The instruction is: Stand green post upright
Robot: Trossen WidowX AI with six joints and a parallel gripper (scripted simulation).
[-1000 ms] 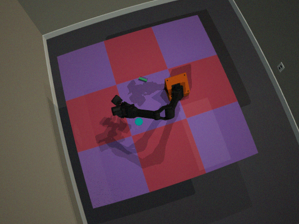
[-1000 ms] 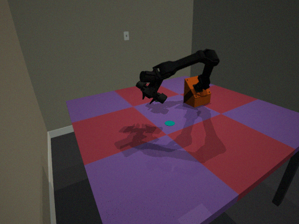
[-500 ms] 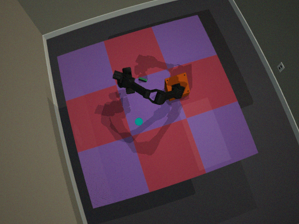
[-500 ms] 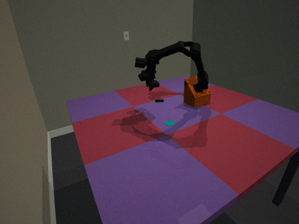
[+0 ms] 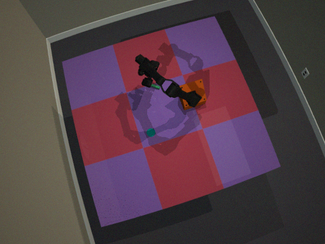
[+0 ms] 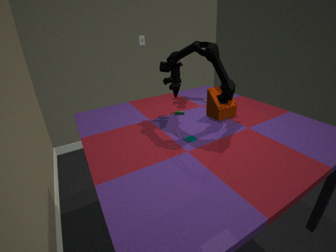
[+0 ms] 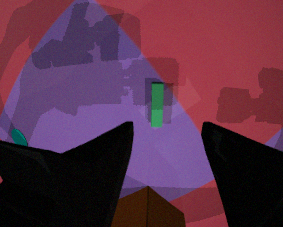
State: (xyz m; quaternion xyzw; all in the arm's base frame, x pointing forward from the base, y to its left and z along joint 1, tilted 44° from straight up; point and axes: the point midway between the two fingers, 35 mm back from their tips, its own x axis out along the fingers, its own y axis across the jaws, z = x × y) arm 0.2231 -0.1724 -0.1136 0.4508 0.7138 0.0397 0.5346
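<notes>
My gripper tip is 20 mm past the green post, 10 mm to the right of it and 120 mm above it. Round my gripper tip: cyan circle (110 mm ahead, 330 mm to the left, 130 mm below).
</notes>
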